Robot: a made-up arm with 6 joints. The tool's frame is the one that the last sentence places.
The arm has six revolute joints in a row. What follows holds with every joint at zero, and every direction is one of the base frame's.
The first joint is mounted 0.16 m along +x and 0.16 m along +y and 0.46 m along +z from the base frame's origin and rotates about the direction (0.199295, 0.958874, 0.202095).
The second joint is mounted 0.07 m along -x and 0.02 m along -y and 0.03 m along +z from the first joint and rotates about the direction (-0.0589, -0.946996, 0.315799).
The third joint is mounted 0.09 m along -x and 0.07 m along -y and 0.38 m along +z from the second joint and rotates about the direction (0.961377, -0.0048, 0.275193).
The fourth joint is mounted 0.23 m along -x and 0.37 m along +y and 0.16 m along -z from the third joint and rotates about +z.
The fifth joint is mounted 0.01 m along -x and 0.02 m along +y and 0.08 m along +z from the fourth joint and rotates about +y.
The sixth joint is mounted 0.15 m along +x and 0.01 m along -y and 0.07 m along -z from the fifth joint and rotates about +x.
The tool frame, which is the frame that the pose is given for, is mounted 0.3 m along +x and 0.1 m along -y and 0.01 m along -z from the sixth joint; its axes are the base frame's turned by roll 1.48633, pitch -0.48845 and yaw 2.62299 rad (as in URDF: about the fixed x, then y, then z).
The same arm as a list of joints. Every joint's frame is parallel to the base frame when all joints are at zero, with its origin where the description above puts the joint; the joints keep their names.
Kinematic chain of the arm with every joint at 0, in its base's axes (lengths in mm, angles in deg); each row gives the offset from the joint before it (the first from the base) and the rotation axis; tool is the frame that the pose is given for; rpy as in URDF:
joint 1: xyz 160.0 160.0 460.0 axis 0.199295 0.958874 0.202095
joint 2: xyz -70.0 -20.0 30.0 axis -0.0589 -0.946996 0.315799
joint 3: xyz -90.0 -70.0 380.0 axis 0.961377 -0.0048 0.275193
joint 4: xyz -230.0 370.0 -160.0 axis +z
joint 5: xyz -10.0 20.0 80.0 axis +y
joint 6: xyz 150.0 -10.0 -70.0 axis +x
tool: xyz 300.0 -100.0 -10.0 rpy 85.16 -27.99 150.29

